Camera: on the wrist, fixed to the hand. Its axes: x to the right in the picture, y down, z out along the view.
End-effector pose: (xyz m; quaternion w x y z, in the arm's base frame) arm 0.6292 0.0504 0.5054 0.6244 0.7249 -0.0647 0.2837
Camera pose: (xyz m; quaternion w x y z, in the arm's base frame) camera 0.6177 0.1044 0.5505 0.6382 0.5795 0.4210 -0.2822
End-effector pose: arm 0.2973 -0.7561 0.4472 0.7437 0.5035 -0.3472 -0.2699
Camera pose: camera 0.3605 -0.7326 0.4701 0.3174 0.5840 0.0571 -0.7450
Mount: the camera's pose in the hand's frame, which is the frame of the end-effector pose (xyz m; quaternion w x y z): 0.0267 0.0329 -0.0573 0.7113 0.0004 -0.0648 -0.6999
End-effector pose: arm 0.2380 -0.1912 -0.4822 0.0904 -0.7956 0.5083 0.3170
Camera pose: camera 0.2407 -0.2533 -0.4474 0.3194 -0.9011 -0.2010 0.2136
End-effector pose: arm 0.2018 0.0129 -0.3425 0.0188 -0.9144 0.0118 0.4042
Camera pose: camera 0.2609 -0.0227 -0.3245 0.2974 -0.6325 -0.6327 0.3336
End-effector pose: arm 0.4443 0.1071 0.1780 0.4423 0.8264 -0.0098 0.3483
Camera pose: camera 0.4214 0.1372 0.2384 0.5574 0.6174 0.5429 -0.1154
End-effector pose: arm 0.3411 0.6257 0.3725 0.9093 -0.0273 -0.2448 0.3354
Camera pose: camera 0.3655 0.6744 0.3265 0.8657 0.1740 -0.2520 -0.3960
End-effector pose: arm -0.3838 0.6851 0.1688 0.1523 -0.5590 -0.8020 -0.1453
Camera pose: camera -0.3569 0.6957 0.2339 0.0451 -0.1543 0.9716 0.1734
